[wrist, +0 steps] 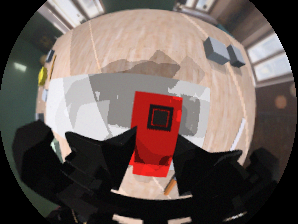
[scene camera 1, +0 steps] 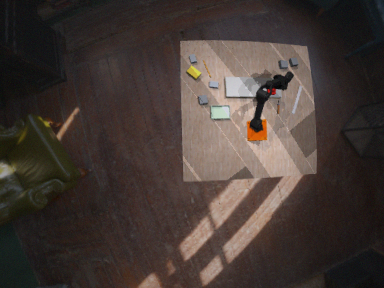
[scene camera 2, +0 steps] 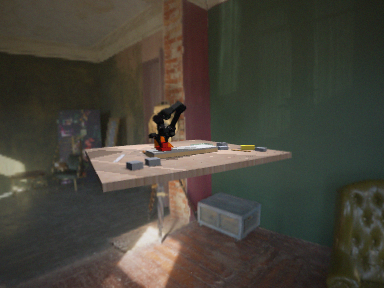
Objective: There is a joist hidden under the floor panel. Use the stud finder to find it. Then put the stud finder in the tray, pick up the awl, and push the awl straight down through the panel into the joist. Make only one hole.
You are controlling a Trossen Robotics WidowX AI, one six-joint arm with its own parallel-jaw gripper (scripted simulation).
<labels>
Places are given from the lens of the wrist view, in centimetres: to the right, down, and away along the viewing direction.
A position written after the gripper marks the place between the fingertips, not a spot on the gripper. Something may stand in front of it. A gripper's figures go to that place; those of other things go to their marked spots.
gripper [wrist: 154,130]: 1, 3, 10
red stud finder [wrist: 155,143]: 1, 3, 7
</labels>
